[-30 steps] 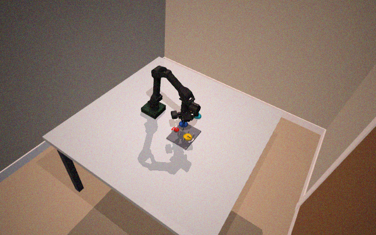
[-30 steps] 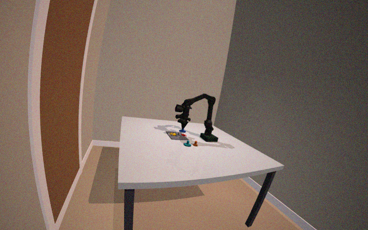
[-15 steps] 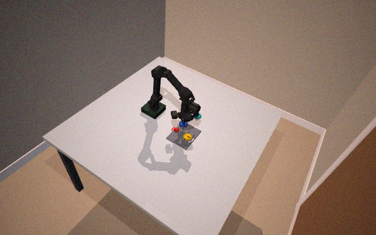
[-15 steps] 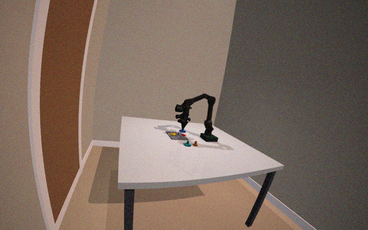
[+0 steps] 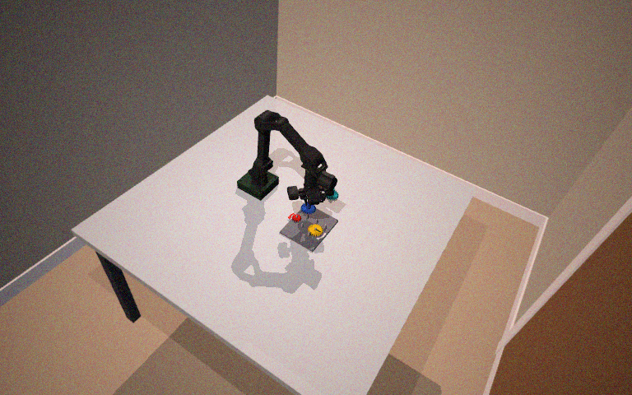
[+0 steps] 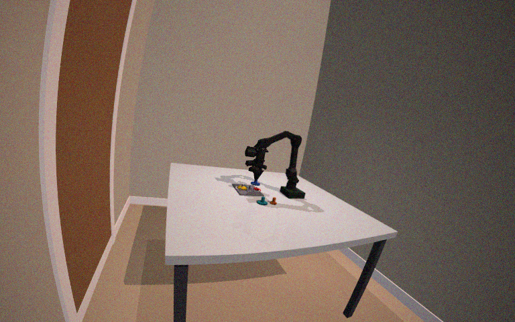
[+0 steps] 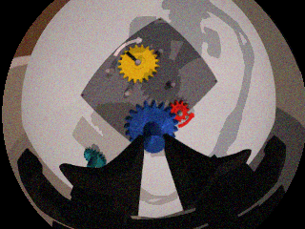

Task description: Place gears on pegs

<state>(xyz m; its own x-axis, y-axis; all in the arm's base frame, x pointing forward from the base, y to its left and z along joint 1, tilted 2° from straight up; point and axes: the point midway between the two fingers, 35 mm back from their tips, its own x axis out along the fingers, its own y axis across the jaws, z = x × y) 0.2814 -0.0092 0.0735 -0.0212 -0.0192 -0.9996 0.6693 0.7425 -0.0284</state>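
My gripper tip is 3 cm past the red gear, 4 cm to the left of it and 7 cm above it. From my gripper tip the other things lie so: blue gear: 1 cm below; yellow gear: 7 cm ahead, 4 cm to the right, 7 cm below; teal gear: 1 cm ahead, 19 cm to the left, 7 cm below.
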